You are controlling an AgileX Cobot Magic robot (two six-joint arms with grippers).
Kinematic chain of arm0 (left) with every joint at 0, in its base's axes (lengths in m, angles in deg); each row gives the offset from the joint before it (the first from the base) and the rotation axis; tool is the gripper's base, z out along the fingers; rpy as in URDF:
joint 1: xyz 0 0 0.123 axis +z
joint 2: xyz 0 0 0 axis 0.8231 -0.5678 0
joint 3: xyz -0.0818 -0.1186 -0.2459 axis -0.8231 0.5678 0
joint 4: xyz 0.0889 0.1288 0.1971 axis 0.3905 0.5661 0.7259
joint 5: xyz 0 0 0 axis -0.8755 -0.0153 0.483
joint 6: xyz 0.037 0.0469 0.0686 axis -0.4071 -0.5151 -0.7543
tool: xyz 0 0 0 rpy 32.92 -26.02 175.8
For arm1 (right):
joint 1: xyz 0 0 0.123 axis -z
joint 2: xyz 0 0 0 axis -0.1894 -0.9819 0
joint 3: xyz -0.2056 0.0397 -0.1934 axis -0.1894 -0.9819 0
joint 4: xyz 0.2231 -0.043 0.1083 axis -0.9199 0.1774 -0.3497
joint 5: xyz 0 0 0 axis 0.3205 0.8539 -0.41
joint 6: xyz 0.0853 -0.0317 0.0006 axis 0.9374 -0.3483 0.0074
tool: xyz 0 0 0 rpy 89.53 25.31 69.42
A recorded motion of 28 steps. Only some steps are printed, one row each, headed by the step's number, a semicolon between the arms.
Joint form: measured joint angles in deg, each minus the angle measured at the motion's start. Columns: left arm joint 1, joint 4, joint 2, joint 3, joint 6, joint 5; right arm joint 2, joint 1, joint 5, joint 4, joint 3, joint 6.
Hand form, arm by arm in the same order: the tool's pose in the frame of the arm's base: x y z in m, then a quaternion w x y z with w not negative. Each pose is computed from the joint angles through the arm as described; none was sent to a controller.
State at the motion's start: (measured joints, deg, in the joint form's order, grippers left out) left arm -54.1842 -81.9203 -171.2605 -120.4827 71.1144 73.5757; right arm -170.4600 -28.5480 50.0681 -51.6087 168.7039 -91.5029
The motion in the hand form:
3: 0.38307 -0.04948 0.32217 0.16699 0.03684 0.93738 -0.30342; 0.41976 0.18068 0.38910 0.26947 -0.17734 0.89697 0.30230
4: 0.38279 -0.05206 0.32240 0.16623 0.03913 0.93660 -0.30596; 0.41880 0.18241 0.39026 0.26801 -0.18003 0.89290 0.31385
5: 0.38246 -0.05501 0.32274 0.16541 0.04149 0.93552 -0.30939; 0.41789 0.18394 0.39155 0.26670 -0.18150 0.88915 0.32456
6: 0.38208 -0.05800 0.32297 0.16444 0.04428 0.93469 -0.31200; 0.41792 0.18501 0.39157 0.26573 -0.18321 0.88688 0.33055
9: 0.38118 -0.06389 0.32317 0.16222 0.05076 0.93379 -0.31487; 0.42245 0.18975 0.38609 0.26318 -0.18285 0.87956 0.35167
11: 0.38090 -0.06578 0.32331 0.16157 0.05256 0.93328 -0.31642; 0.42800 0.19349 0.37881 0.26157 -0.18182 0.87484 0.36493
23: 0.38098 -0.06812 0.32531 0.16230 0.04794 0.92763 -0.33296; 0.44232 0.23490 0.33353 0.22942 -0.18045 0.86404 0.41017
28: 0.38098 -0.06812 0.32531 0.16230 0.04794 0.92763 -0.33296; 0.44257 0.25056 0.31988 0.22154 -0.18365 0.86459 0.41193
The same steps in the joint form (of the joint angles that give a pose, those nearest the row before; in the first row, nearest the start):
3: -0.66 -1.08 0.00 0.00 0.00 0.00; 0.00 0.00 0.09 -5.58 0.14 -1.80
4: -1.01 -1.33 0.00 0.00 0.00 0.00; 0.00 0.00 0.09 -7.10 0.14 -2.22
5: -1.39 -1.69 0.00 0.00 0.00 0.00; 0.00 0.00 0.09 -8.47 0.18 -2.46
6: -1.79 -1.94 0.00 0.00 0.00 0.00; -0.14 0.00 0.09 -9.28 0.28 -2.74
9: -2.64 -2.15 0.00 0.00 0.00 0.00; -1.26 0.00 -0.95 -12.13 0.32 -3.62
11: -2.90 -2.30 0.00 0.00 0.00 0.00; -2.49 0.00 -2.03 -14.04 0.32 -4.50
23: -2.90 -4.36 0.00 0.00 0.04 0.00; -8.92 -3.56 -6.47 -19.69 0.31 -5.98
28: -2.90 -4.36 0.00 0.00 0.04 0.00; -10.59 -5.29 -7.90 -19.68 0.32 -5.98

